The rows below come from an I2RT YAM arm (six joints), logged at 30 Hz.
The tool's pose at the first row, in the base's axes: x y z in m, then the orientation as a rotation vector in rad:
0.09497 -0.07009 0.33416 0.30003 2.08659 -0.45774
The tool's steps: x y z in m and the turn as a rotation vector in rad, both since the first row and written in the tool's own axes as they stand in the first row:
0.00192 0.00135 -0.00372 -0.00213 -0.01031 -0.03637
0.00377 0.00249 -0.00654 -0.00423 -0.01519 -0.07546
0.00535 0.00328 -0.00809 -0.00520 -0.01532 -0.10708
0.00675 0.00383 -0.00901 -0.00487 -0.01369 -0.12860
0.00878 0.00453 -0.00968 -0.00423 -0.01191 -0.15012
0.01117 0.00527 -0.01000 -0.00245 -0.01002 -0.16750
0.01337 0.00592 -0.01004 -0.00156 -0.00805 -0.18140
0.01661 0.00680 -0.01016 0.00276 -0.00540 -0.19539
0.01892 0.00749 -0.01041 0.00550 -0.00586 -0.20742
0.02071 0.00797 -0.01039 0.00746 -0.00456 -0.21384
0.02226 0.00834 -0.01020 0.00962 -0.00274 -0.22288
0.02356 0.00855 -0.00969 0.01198 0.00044 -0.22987
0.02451 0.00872 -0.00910 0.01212 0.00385 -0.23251
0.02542 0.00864 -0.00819 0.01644 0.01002 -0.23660
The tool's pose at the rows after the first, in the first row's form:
0.09166 -0.06720 0.33405 0.25832 2.08524 -0.47780
0.08899 -0.06488 0.33361 0.21524 2.08917 -0.49905
0.08729 -0.06345 0.33285 0.18173 2.09551 -0.51673
0.08607 -0.06251 0.33199 0.15987 2.10112 -0.52970
0.08477 -0.06152 0.33044 0.13816 2.10664 -0.54298
0.08356 -0.06064 0.32841 0.12142 2.11120 -0.55502
0.08263 -0.05997 0.32643 0.10780 2.11531 -0.56406
0.08118 -0.05902 0.32355 0.09622 2.11944 -0.57677
0.08005 -0.05821 0.32156 0.08499 2.12039 -0.58678
0.07931 -0.05773 0.31993 0.07966 2.12231 -0.59259
0.07879 -0.05743 0.31844 0.07178 2.12508 -0.60014
0.07858 -0.05742 0.31705 0.06652 2.12884 -0.60665
0.07859 -0.05750 0.31592 0.06463 2.13258 -0.60823
0.07878 -0.05793 0.31472 0.06431 2.13852 -0.61504

